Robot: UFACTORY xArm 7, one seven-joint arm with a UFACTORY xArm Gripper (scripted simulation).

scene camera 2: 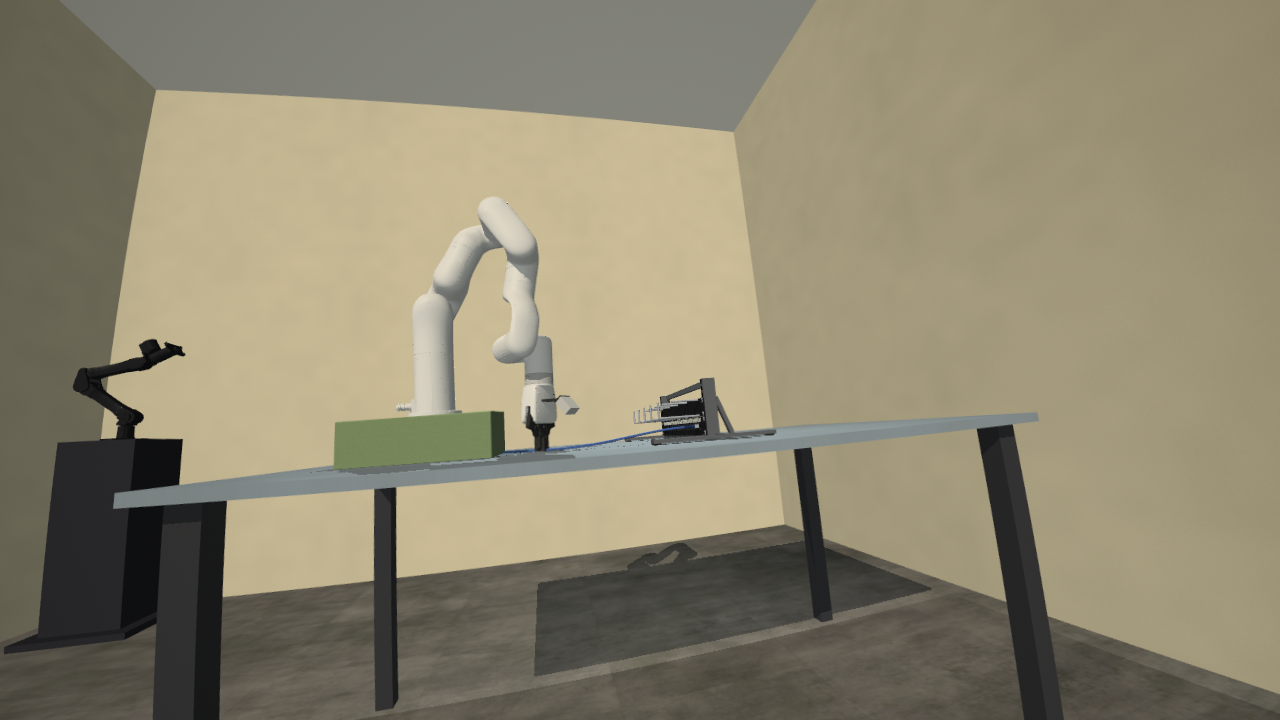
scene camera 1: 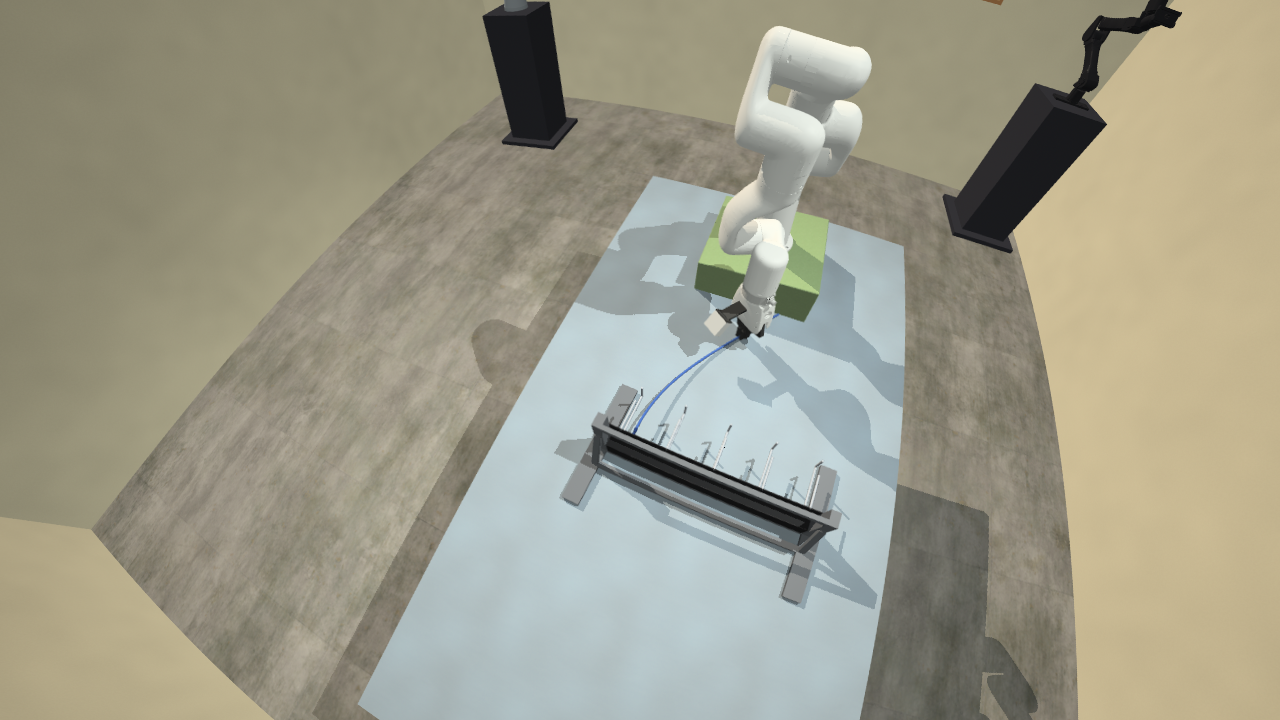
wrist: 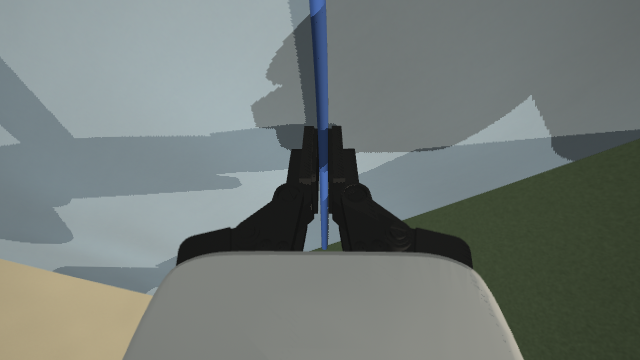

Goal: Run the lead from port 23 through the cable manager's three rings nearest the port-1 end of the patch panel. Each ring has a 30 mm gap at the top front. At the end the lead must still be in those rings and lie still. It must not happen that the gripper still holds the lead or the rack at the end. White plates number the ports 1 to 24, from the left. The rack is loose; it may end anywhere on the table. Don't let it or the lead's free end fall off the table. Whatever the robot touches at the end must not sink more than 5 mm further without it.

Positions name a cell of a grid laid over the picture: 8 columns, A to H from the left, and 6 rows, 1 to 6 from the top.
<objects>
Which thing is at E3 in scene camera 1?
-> My gripper.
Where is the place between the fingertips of my gripper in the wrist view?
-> E3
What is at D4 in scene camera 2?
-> My gripper.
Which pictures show the patch panel rack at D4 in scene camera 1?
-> Scene camera 2 and scene camera 1 only.
</objects>
